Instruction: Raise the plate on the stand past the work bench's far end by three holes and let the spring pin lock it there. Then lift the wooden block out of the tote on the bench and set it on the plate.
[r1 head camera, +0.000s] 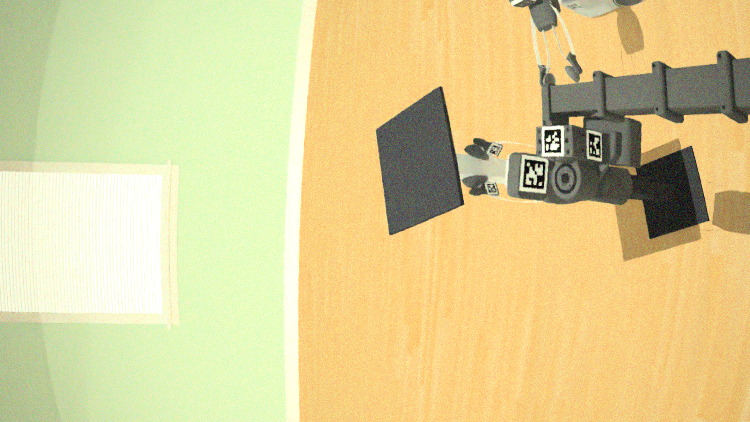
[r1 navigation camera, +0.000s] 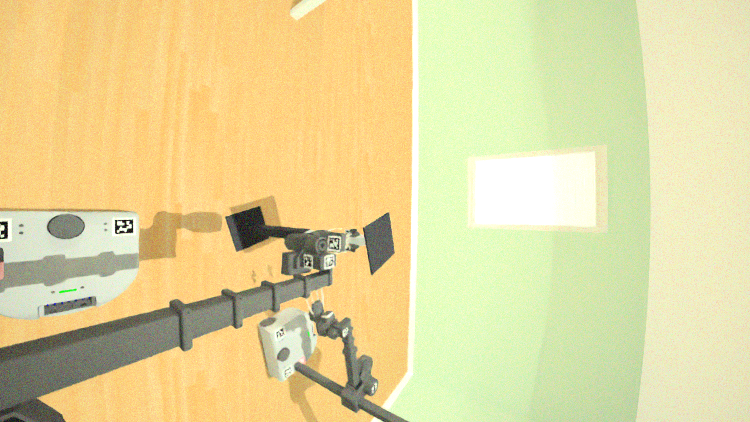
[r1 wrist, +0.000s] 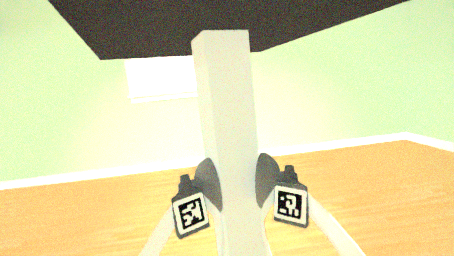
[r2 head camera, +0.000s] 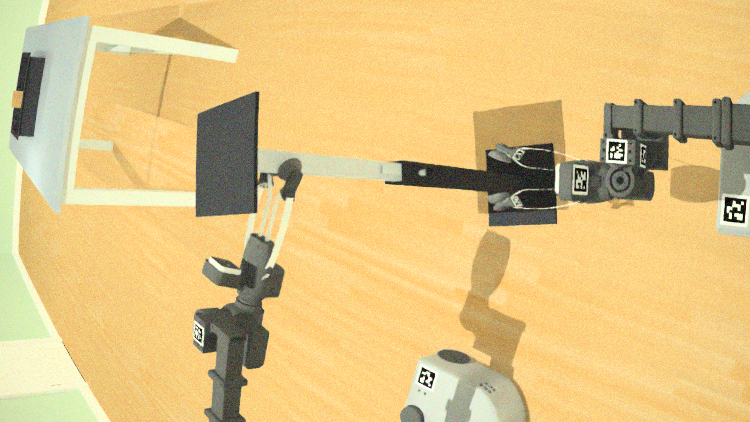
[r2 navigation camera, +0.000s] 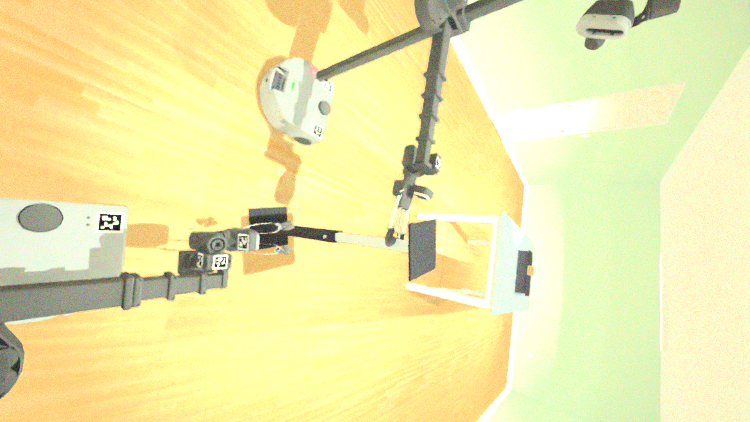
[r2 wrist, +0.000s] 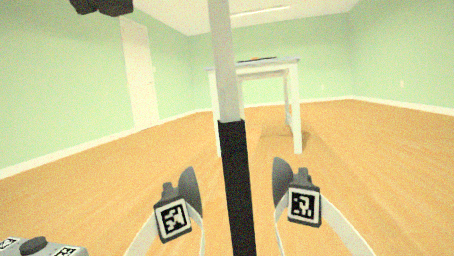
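The dark plate (r1 head camera: 419, 162) (r1 navigation camera: 378, 244) (r2 head camera: 227, 157) (r2 navigation camera: 422, 249) tops a pale post (r1 wrist: 230, 90) (r2 head camera: 340, 163) (r2 wrist: 225, 60) that rises from a black sleeve (r2 head camera: 456, 176) (r2 wrist: 235, 180). A small light pin (r2 head camera: 422, 172) shows on the sleeve. My r1 gripper (r1 head camera: 474, 165) (r1 wrist: 238, 181) is shut on the pale post below the plate. My r2 gripper (r2 head camera: 498, 176) (r2 wrist: 237, 185) is open, its fingers apart on either side of the sleeve, low above the stand's base. The orange wooden block (r2 head camera: 17, 99) (r2 navigation camera: 530, 270) is in the dark tote (r2 head camera: 32, 97) on the bench (r2 head camera: 57, 104) (r2 navigation camera: 506, 262).
The stand's black base (r2 head camera: 524, 217) (r2 navigation camera: 267, 215) is on the wood floor. The r1 base (r2 head camera: 461, 388) (r2 navigation camera: 296, 99) and r2 base (r1 navigation camera: 288, 343) (r2 navigation camera: 62, 241) stand at different sides of the stand. The r1 arm (r2 head camera: 229, 356) reaches in beside the plate. Green walls surround the floor.
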